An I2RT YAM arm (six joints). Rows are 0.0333 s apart.
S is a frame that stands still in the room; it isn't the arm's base.
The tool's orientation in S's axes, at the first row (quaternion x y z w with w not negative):
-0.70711 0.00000 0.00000 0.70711
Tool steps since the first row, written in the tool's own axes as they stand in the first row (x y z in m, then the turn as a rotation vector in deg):
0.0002 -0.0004 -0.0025 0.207 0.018 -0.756
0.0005 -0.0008 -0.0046 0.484 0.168 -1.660
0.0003 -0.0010 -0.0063 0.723 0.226 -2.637
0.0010 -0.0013 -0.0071 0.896 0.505 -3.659
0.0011 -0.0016 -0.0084 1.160 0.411 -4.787
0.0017 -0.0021 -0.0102 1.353 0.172 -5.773
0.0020 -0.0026 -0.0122 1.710 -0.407 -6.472
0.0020 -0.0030 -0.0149 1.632 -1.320 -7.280
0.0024 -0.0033 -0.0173 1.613 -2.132 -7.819
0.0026 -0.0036 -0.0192 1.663 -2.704 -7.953
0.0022 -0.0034 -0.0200 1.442 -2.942 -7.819
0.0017 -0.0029 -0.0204 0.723 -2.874 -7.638
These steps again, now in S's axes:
0.0002 -0.0025 0.0004 0.207 -0.756 -0.018
0.0005 -0.0046 0.0008 0.484 -1.660 -0.168
0.0003 -0.0063 0.0010 0.723 -2.637 -0.226
0.0010 -0.0071 0.0013 0.896 -3.659 -0.505
0.0011 -0.0084 0.0016 1.160 -4.787 -0.411
0.0017 -0.0102 0.0021 1.353 -5.773 -0.172
0.0020 -0.0122 0.0026 1.710 -6.472 0.407
0.0020 -0.0149 0.0030 1.632 -7.280 1.320
0.0024 -0.0173 0.0033 1.613 -7.819 2.132
0.0026 -0.0192 0.0036 1.663 -7.953 2.704
0.0022 -0.0200 0.0034 1.442 -7.819 2.942
0.0017 -0.0204 0.0029 0.723 -7.638 2.874

